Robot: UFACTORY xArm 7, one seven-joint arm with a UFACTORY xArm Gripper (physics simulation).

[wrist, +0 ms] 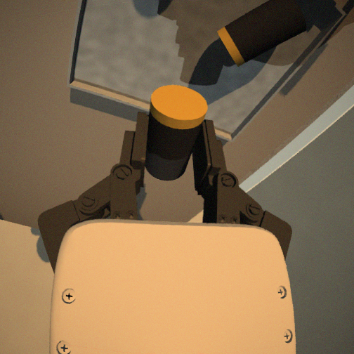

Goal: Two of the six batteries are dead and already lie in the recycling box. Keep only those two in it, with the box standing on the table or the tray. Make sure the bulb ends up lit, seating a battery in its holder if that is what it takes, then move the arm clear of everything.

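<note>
A black battery with an orange end [175,132] is between the fingers of my gripper [172,130], which is shut on it. The orange end points up and away from the palm, and the battery hangs near the corner of a grey-floored tray [107,91]. A second black battery with an orange end [265,32] lies on its side in the tray, at the upper right of the view. The recycling box, the bulb and the battery holder cannot be made out in this view.
The tray's light rim runs beyond the fingers, with its corner close to the held battery. Brown table top [35,125] lies at the left, and its pale edge [300,142] runs diagonally at the right. Dark shadows fall across the tray.
</note>
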